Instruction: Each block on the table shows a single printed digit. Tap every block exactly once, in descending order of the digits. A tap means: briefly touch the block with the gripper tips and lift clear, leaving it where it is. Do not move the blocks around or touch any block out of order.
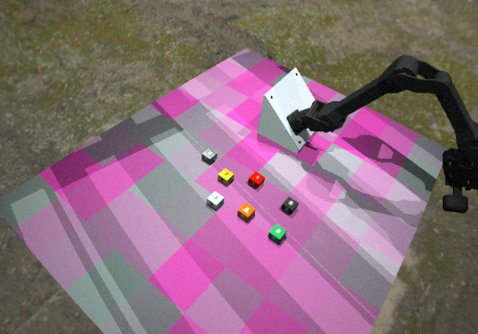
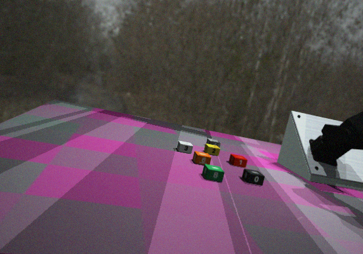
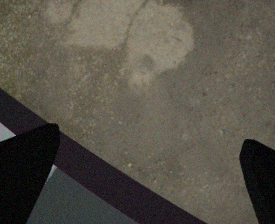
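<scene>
My gripper tip is now 470 mm short of the green block and 320 mm to the left of it. From my gripper tip the other things lie so: black block (370 mm ahead, 350 mm to the right); red block (370 mm ahead, 460 mm to the right); orange block (470 mm ahead, 420 mm to the right).
</scene>
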